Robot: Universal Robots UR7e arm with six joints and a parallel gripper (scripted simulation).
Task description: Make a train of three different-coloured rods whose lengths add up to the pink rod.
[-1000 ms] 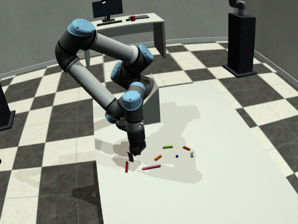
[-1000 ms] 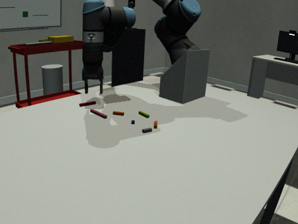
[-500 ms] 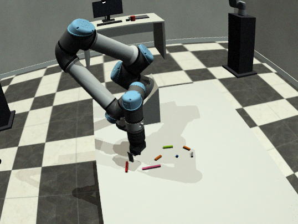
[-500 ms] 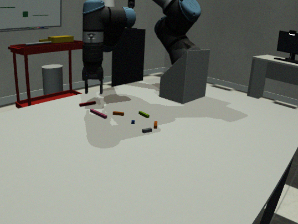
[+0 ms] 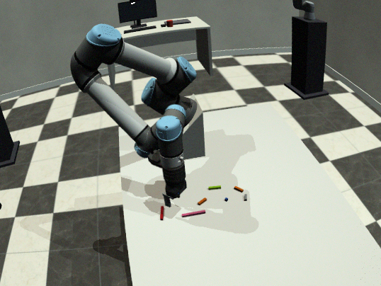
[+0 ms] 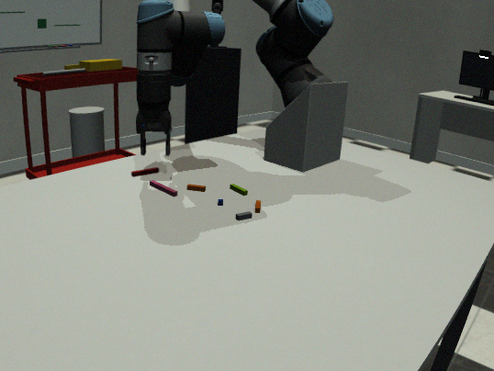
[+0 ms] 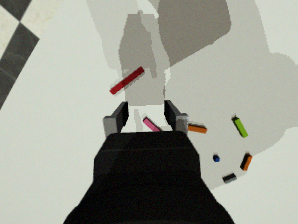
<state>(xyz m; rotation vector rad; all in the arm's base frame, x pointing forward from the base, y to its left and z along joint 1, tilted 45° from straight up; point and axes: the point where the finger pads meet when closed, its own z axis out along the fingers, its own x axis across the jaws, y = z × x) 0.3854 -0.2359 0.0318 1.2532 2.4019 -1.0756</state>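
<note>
Right now my hand is 210 mm to the right of the blue rod, 70 mm above it and 20 mm short of it. Round my hand: red rod: 70 mm below, 50 mm to the right, 10 mm behind; then pink rod: 70 mm below, 60 mm to the left, 40 mm ahead; then lime rod: 190 mm to the left, 70 mm below, 70 mm behind.
</note>
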